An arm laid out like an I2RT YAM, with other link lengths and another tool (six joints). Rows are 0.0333 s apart.
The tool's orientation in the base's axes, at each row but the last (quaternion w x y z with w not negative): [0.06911 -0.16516 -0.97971 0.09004]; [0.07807 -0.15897 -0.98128 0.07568]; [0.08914 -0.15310 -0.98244 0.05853]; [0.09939 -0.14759 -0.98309 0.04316]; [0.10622 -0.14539 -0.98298 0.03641]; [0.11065 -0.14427 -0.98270 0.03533]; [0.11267 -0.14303 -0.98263 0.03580]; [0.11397 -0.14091 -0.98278 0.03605]
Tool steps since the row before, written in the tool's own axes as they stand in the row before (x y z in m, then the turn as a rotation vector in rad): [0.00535 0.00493 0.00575 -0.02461 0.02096 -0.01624]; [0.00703 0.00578 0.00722 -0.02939 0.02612 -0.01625]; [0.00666 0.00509 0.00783 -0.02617 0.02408 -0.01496]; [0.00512 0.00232 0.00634 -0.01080 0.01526 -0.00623]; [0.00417 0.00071 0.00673 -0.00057 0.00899 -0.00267]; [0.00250 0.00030 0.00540 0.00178 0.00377 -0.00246]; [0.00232 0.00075 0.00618 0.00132 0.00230 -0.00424]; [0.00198 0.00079 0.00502 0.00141 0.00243 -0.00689]
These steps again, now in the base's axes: [-0.00442 0.00550 -0.00602 0.03224 0.01370 0.00904]; [-0.00613 0.00680 -0.00714 0.03827 0.01699 0.00754]; [-0.00628 0.00620 -0.00733 0.03441 0.01595 0.00708]; [-0.00546 0.00339 -0.00552 0.01571 0.01166 0.00237]; [-0.00518 0.00163 -0.00581 0.00362 0.00853 0.00157]; [-0.00348 0.00081 -0.00477 -0.00006 0.00421 0.00238]; [-0.00339 0.00115 -0.00559 0.00038 0.00274 0.00416]; [-0.00281 0.00113 -0.00453 0.00095 0.00300 0.00674]
